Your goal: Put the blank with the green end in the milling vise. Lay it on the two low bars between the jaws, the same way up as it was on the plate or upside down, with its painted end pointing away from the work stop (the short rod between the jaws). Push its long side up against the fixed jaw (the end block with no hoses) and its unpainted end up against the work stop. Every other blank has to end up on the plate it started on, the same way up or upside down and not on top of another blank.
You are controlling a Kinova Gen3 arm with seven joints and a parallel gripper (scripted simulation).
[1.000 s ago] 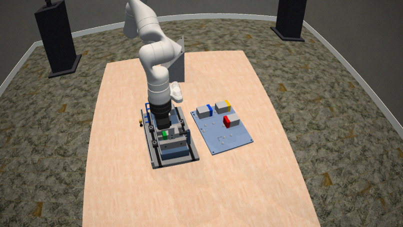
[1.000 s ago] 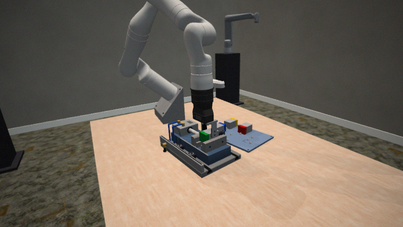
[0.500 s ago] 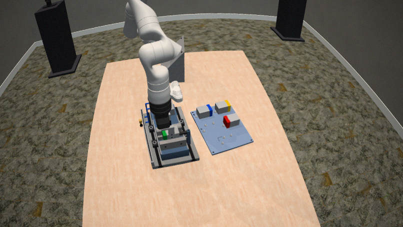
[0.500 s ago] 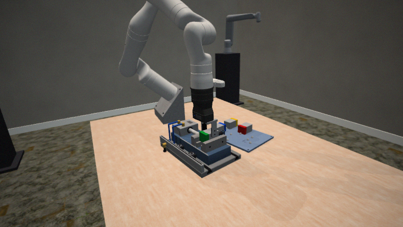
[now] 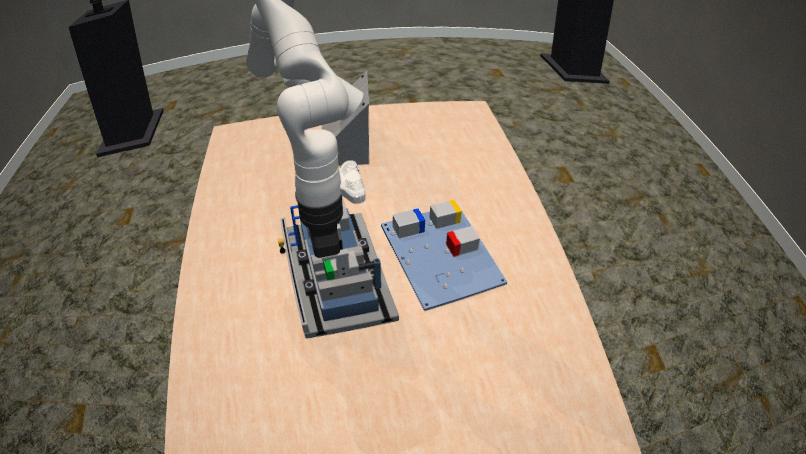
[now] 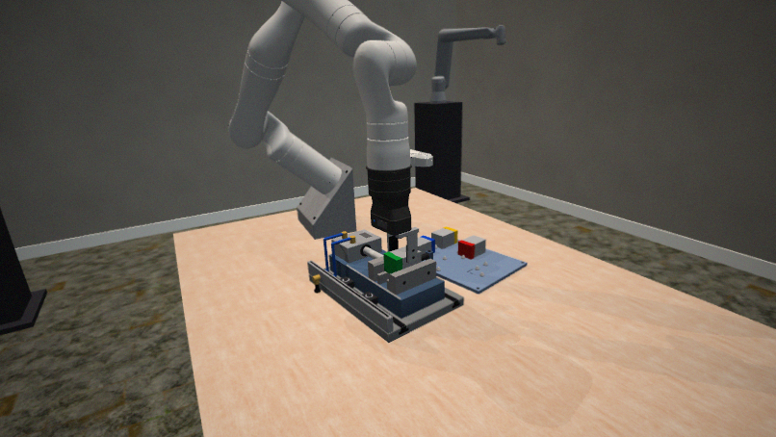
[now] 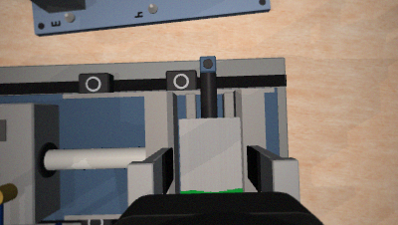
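My hand is 3 cm above the green-ended blank. From my hand the other things lie so: vise ram (9 cm behind, 1 cm to the right, 5 cm below); then fixed jaw (3 cm ahead, 5 cm below); then black work stop rod (5 cm to the left, 4 cm below).
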